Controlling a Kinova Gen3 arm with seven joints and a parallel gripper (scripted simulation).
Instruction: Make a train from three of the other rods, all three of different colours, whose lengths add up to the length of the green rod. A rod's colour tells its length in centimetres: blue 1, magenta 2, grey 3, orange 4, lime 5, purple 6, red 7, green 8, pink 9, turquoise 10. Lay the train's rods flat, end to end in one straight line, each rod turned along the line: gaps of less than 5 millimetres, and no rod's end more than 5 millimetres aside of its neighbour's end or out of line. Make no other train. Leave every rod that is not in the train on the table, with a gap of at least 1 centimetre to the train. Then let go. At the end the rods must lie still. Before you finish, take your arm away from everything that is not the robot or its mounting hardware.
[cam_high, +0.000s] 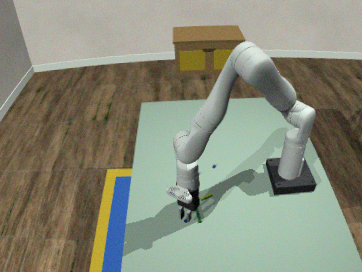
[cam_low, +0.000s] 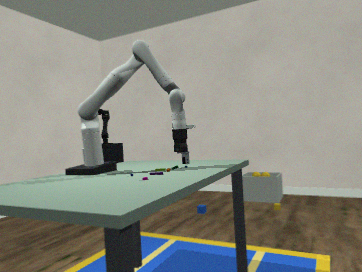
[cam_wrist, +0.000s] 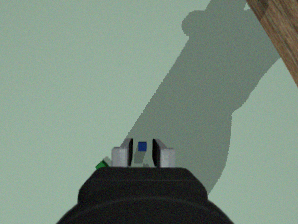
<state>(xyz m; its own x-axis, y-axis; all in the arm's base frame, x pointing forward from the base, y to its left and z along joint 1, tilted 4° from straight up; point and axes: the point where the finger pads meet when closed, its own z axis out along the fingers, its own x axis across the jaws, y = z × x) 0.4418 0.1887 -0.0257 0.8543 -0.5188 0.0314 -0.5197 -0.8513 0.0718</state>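
Now: the green rod 5 cm behind my hand, 3 cm to the right of it and 3 cm below it. Round my hand: orange rod (12 cm to the right, 3 cm below, 3 cm behind); lime rod (11 cm to the right, 9 cm behind, 3 cm below); purple rod (23 cm to the right, 3 cm below, 3 cm behind).
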